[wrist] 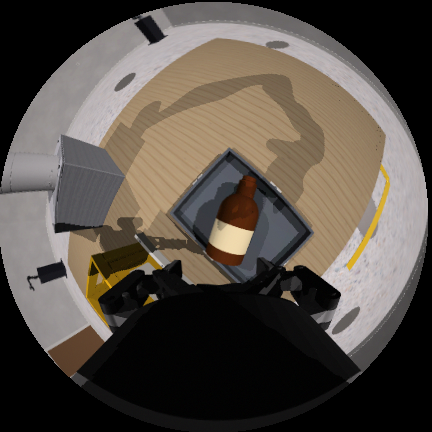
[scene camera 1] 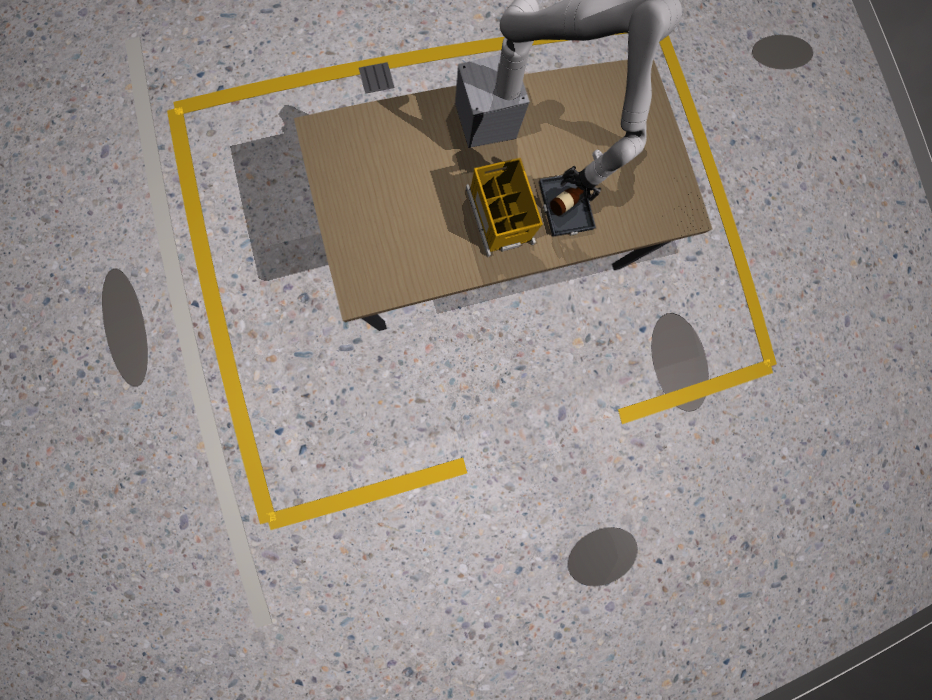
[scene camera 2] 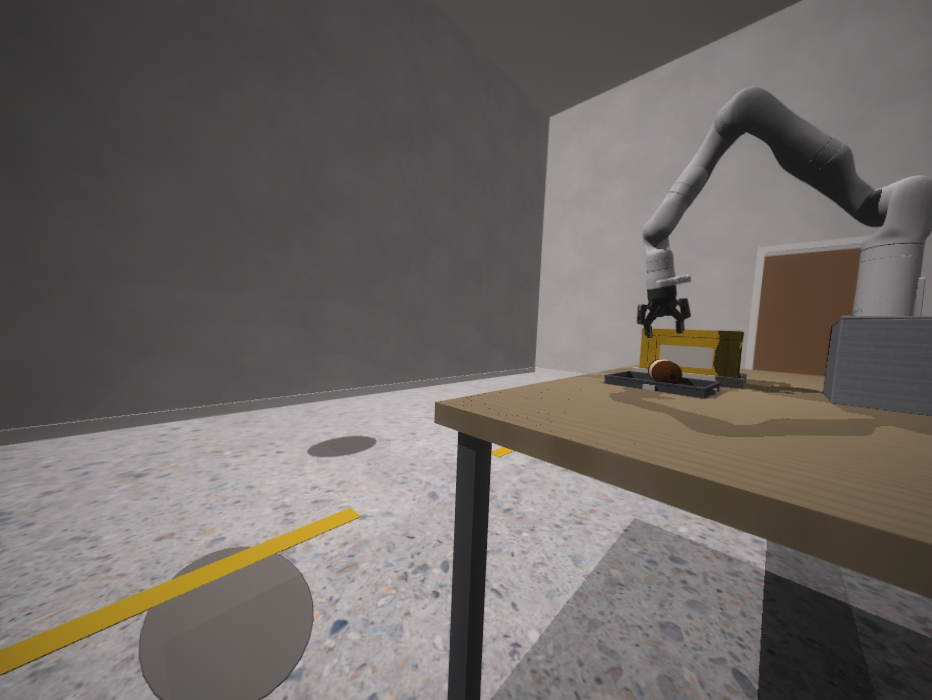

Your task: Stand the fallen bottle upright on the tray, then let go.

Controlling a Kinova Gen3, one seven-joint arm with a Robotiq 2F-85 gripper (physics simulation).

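Places are measured from the arm's base along level axes (x left, y back, z up), in metres.
Pixels of known places: gripper, between the fingertips: (wrist: 218, 267) (scene camera 1: 570, 192) (scene camera 2: 664, 335); arm's base, origin of its link: (wrist: 54, 172) (scene camera 1: 508, 89) (scene camera 2: 882, 319).
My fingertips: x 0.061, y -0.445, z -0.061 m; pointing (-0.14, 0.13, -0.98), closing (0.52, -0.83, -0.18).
For each thing: its top centre in the pictures, then the offset to it from my fingertips. Level surfaces: height alone.
- brown bottle, centre of its top: (wrist: 235, 218) (scene camera 2: 667, 360) (scene camera 1: 572, 193) dx +0.050, dy +0.014, dz -0.074 m
- dark grey tray, centre of its top: (wrist: 241, 222) (scene camera 2: 660, 378) (scene camera 1: 568, 203) dx +0.045, dy +0.001, dz -0.127 m
- yellow crate, centre of its top: (wrist: 124, 328) (scene camera 1: 508, 196) (scene camera 2: 691, 330) dx -0.245, dy +0.075, dz +0.023 m
- wooden table, height of its surface: dz -0.153 m
The brown bottle (scene camera 1: 565, 200) (scene camera 2: 666, 370) (wrist: 233, 225) with a cream label lies on its side in the dark grey tray (scene camera 1: 572, 223) (scene camera 2: 700, 388) (wrist: 289, 232). In the wrist view its neck points up the picture, away from the gripper, and its base is nearer the fingers. My gripper (scene camera 1: 580, 185) (scene camera 2: 664, 331) (wrist: 218, 267) is open and empty. Its fingers point down above the tray and the bottle, with a gap between fingertips and bottle in the scene camera 2 view. In the scene camera 1 view the gripper hides part of the bottle's neck end.
A yellow crate (scene camera 1: 516, 238) (scene camera 2: 689, 336) (wrist: 120, 254) with compartments stands close beside the tray on the wooden table (scene camera 1: 399, 218) (scene camera 2: 678, 452) (wrist: 200, 120). The grey box under the arm's base (scene camera 1: 493, 124) (scene camera 2: 881, 361) (wrist: 85, 192) stands at the table's far side in the scene camera 1 view.
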